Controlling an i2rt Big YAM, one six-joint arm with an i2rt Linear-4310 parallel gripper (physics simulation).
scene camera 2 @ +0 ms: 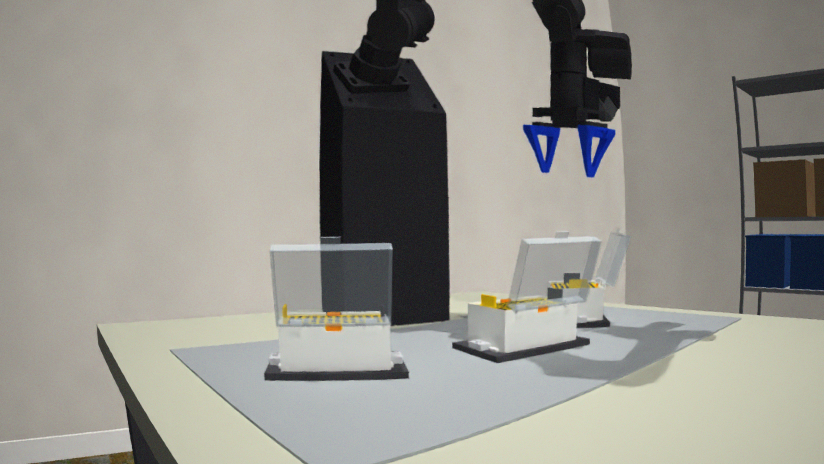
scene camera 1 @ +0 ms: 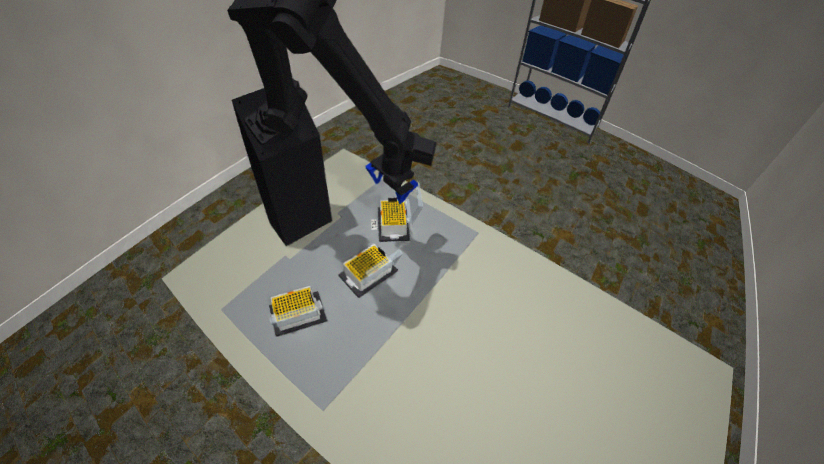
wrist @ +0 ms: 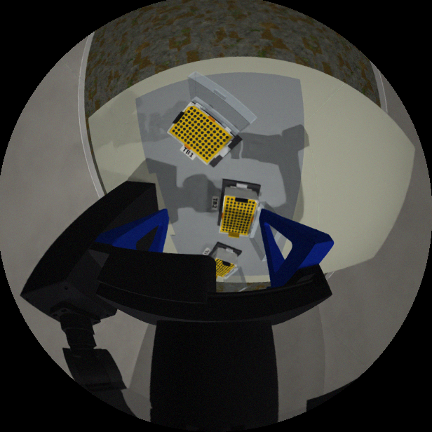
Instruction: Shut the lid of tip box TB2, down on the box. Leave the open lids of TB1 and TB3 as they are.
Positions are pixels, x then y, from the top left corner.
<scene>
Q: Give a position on a grey mat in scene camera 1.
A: At 320,360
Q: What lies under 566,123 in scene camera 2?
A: My gripper.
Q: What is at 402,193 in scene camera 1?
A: My gripper.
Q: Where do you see a grey mat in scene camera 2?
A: At 450,396
</scene>
